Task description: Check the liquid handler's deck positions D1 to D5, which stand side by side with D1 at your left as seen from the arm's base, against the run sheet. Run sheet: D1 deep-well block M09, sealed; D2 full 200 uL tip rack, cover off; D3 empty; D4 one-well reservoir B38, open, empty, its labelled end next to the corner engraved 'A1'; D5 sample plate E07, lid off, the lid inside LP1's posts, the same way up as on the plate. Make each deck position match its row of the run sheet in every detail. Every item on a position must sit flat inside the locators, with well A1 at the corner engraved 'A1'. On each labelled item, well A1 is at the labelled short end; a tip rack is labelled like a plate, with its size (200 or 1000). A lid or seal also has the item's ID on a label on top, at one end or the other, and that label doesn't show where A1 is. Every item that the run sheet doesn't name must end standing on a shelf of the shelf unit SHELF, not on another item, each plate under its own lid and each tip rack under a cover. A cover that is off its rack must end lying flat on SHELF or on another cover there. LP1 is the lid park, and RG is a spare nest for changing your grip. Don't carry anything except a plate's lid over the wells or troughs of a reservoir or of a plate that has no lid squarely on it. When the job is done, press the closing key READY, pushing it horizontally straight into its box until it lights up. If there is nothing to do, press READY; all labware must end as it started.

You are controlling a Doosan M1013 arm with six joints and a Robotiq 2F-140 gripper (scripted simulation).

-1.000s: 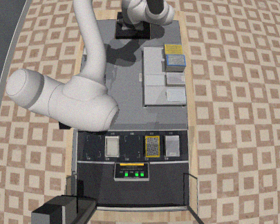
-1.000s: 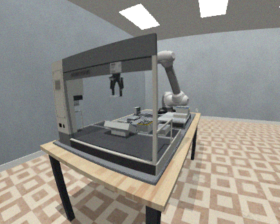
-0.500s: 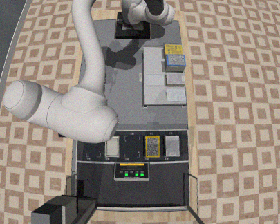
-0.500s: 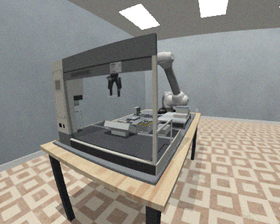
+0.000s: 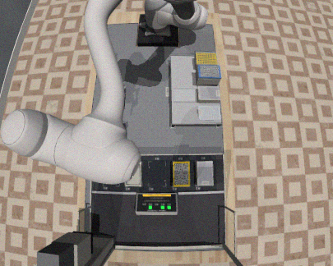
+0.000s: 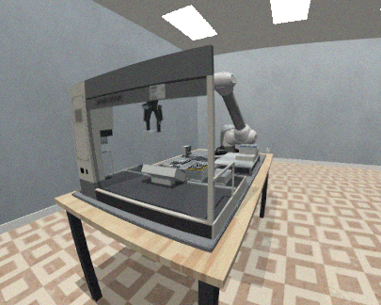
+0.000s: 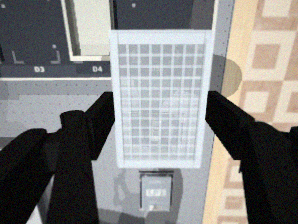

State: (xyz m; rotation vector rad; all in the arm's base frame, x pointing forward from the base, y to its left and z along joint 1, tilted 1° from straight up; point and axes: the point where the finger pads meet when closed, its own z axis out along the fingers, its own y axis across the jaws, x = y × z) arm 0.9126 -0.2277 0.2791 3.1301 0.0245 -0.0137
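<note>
The cream one-well reservoir lies 90 mm ahead of my hand, 120 mm to the left of it and 250 mm below it. The rest, counted from my hand: dark nest: 160 mm behind, 10 mm to the right, 310 mm below; then yellow tip rack: 90 mm ahead, 380 mm to the left, 220 mm below; then white well plate: 20 mm below.
</note>
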